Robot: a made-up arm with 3 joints.
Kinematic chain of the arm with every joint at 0, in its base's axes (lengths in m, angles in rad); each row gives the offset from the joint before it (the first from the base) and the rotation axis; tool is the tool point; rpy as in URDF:
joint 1: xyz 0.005 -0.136 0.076 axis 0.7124 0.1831 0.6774
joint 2: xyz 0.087 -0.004 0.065 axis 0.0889 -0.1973 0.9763
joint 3: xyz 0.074 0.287 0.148 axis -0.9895 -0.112 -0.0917
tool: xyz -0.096 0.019 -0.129 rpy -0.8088 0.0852 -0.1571
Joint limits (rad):
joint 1: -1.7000..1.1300
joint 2: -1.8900..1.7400
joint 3: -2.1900..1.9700
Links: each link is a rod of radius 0.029 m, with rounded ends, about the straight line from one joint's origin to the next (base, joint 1, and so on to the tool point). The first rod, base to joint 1, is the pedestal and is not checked.
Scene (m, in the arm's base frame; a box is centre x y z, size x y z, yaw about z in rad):
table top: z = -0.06
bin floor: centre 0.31 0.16 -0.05 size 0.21 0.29 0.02 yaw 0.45
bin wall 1: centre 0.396 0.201 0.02 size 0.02 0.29 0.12 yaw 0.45
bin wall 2: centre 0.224 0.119 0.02 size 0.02 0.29 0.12 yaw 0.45
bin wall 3: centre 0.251 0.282 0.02 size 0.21 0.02 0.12 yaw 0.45
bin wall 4: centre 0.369 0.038 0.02 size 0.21 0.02 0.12 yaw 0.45
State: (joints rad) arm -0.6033 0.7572 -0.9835
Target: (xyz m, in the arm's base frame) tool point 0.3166 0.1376 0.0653
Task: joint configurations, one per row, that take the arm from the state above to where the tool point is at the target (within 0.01 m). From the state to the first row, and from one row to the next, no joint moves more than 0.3 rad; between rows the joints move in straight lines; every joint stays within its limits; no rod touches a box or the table.
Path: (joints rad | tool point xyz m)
1: -0.4075 0.4971 -0.9625 | -0.0437 0.2387 0.1295
2: -0.2116 0.2371 -0.9415 | 0.0102 0.2506 0.1795
3: -0.0158 -0.0230 -0.9205 | 0.0670 0.2505 0.2258
4: 0.1801 -0.2831 -0.8995 | 0.1255 0.2406 0.2615
5: 0.3759 -0.5431 -0.8785 | 0.1837 0.2251 0.2813
6: 0.1176 -0.4863 -0.8185 | 0.2163 0.2251 0.2226
7: -0.1407 -0.4295 -0.7586 | 0.2510 0.2104 0.1653
8: -0.3989 -0.3727 -0.6986 | 0.2853 0.1810 0.1120
9: -0.6572 -0.3159 -0.6387 | 0.3166 0.1376 0.0653

